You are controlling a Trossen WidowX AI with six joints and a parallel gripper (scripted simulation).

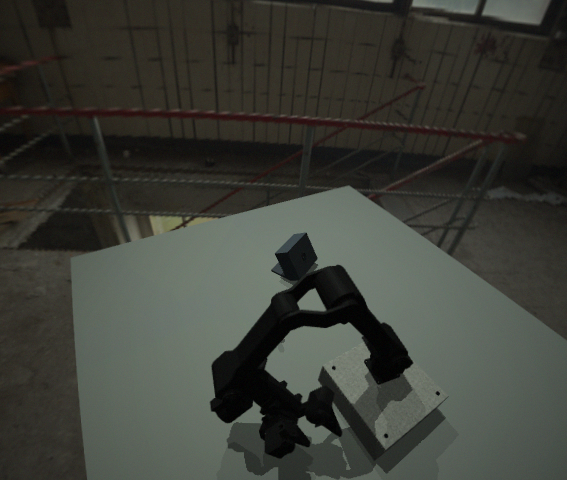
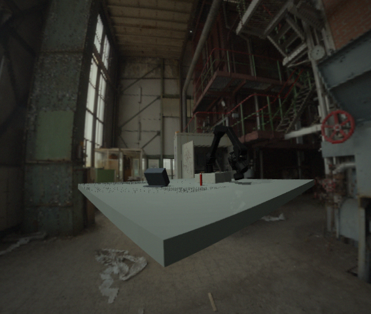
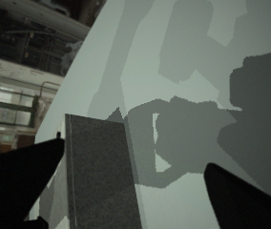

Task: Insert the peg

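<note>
Now: the red peg 310 mm ahead of my gripper tip and 10 mm below it. Also, from my gripper tip: panel (540 mm ahead, 150 mm to the right, 10 mm below).
</note>
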